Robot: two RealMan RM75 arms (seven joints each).
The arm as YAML. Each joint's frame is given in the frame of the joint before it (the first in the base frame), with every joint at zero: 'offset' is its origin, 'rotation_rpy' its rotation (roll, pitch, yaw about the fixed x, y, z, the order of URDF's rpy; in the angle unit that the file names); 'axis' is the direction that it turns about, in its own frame. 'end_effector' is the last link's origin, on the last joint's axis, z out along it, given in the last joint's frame.
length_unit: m
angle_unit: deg
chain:
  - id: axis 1
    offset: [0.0, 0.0, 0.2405]
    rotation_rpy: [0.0, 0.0, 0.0]
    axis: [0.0, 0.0, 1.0]
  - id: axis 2
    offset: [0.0, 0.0, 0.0]
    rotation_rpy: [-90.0, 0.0, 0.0]
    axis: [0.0, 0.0, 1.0]
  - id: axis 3
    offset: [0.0, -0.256, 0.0]
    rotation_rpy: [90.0, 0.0, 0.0]
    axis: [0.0, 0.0, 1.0]
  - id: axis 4
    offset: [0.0, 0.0, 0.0]
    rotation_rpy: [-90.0, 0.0, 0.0]
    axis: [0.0, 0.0, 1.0]
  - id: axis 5
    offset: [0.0, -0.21, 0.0]
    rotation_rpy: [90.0, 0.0, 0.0]
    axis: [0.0, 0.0, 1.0]
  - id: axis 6
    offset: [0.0, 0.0, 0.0]
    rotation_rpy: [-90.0, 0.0, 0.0]
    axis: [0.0, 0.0, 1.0]
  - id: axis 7
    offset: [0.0, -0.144, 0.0]
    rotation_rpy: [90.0, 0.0, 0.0]
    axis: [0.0, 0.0, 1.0]
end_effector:
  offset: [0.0, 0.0, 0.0]
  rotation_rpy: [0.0, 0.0, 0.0]
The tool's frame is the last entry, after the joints.
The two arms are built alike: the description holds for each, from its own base.
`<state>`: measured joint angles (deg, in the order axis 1, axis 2, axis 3, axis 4, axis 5, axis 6, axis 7); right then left.
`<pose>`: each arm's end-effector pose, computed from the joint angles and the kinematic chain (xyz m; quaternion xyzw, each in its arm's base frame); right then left.
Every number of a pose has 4 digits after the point. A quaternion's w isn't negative.
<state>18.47 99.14 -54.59 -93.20 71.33 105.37 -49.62 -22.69 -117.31 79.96 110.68 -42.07 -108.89 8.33</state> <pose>0.2023 0.2975 0.1880 -0.9511 0.2437 0.0144 0.1893 -0.1382 0.2763 0.0554 -0.8786 -0.4319 0.1108 0.1708</pose>
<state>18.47 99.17 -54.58 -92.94 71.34 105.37 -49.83 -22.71 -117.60 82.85 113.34 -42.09 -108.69 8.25</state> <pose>0.2030 0.2976 0.1877 -0.9512 0.2440 0.0150 0.1883 -0.1262 0.2701 0.0495 -0.8931 -0.4016 0.1129 0.1682</pose>
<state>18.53 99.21 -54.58 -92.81 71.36 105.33 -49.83 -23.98 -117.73 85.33 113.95 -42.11 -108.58 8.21</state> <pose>0.2030 0.2979 0.1874 -0.9512 0.2444 0.0159 0.1879 -0.1154 0.2679 0.0423 -0.9050 -0.3757 0.1193 0.1600</pose>
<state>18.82 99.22 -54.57 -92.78 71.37 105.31 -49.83 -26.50 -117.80 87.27 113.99 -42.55 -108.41 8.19</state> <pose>0.2015 0.2990 0.1874 -0.9517 0.2422 0.0167 0.1879 -0.1006 0.2685 0.0358 -0.9185 -0.3448 0.1219 0.1507</pose>
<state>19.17 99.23 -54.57 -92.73 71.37 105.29 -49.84 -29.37 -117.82 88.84 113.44 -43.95 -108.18 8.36</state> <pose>0.1998 0.3003 0.1873 -0.9524 0.2396 0.0176 0.1878 -0.0849 0.2687 0.0289 -0.9322 -0.3130 0.1219 0.1345</pose>
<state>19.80 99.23 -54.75 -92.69 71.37 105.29 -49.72 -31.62 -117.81 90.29 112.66 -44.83 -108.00 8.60</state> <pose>0.1965 0.3024 0.1866 -0.9537 0.2353 0.0181 0.1862 -0.0741 0.2684 0.0227 -0.9413 -0.2886 0.1260 0.1212</pose>
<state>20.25 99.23 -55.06 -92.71 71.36 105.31 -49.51 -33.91 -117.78 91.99 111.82 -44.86 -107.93 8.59</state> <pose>0.1939 0.3038 0.1854 -0.9548 0.2327 0.0176 0.1839 -0.0650 0.2684 0.0166 -0.9475 -0.2664 0.1355 0.1135</pose>
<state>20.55 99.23 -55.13 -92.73 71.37 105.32 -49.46 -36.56 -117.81 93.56 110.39 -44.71 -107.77 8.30</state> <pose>0.1922 0.3048 0.1852 -0.9555 0.2303 0.0178 0.1833 -0.0560 0.2697 0.0099 -0.9516 -0.2481 0.1462 0.1072</pose>
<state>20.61 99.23 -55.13 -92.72 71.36 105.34 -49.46 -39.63 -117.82 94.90 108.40 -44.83 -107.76 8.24</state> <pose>0.1920 0.3049 0.1852 -0.9556 0.2299 0.0178 0.1832 -0.0467 0.2716 0.0030 -0.9553 -0.2289 0.1590 0.0988</pose>
